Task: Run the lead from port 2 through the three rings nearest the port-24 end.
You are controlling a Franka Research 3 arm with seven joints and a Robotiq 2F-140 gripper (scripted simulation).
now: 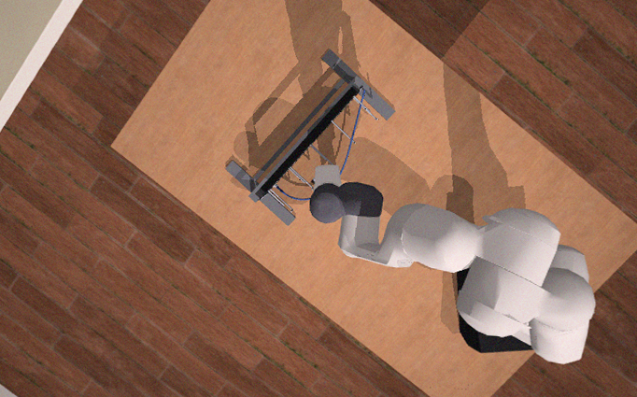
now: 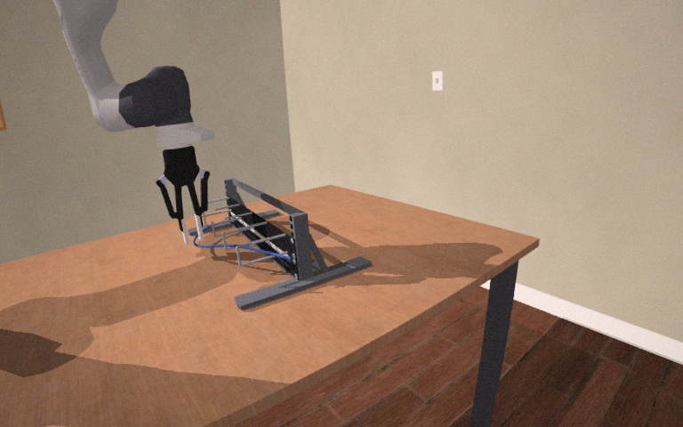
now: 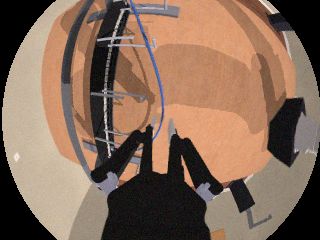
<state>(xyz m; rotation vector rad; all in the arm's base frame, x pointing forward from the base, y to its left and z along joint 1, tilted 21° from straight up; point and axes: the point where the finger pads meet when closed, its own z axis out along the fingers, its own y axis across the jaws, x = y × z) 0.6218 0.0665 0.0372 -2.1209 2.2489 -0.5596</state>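
Right now the dark rack is 15 cm ahead of my hand and 7 cm to the right of it.
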